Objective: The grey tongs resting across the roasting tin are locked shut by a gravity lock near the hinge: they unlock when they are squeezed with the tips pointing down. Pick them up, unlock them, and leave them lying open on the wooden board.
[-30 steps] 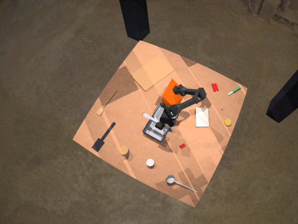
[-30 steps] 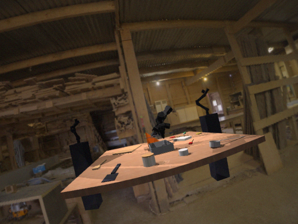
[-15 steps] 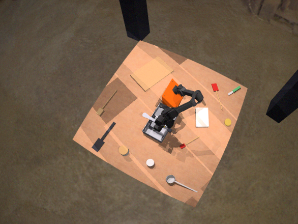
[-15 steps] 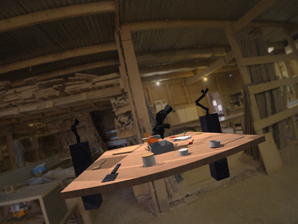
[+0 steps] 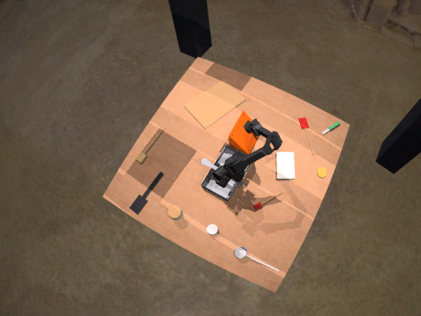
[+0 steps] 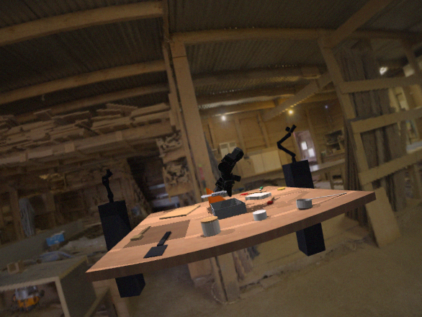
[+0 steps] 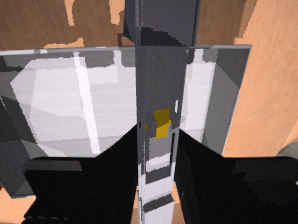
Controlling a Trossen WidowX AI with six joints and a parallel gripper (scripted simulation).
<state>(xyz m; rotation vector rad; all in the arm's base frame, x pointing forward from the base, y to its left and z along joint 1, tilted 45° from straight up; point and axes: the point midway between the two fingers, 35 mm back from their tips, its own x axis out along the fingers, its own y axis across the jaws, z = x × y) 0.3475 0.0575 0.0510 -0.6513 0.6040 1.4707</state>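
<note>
Now: the wooden board 430 mm behind my gripper tip, 400 mm to the right of it and 90 mm below it. Also, from my gripper tip: grey roasting tin: 70 mm below, 40 mm to the right, 40 mm behind; yellow lock piece: 40 mm above, 20 mm to the left; white puck: 300 mm ahead, 90 mm to the left, 80 mm below.
</note>
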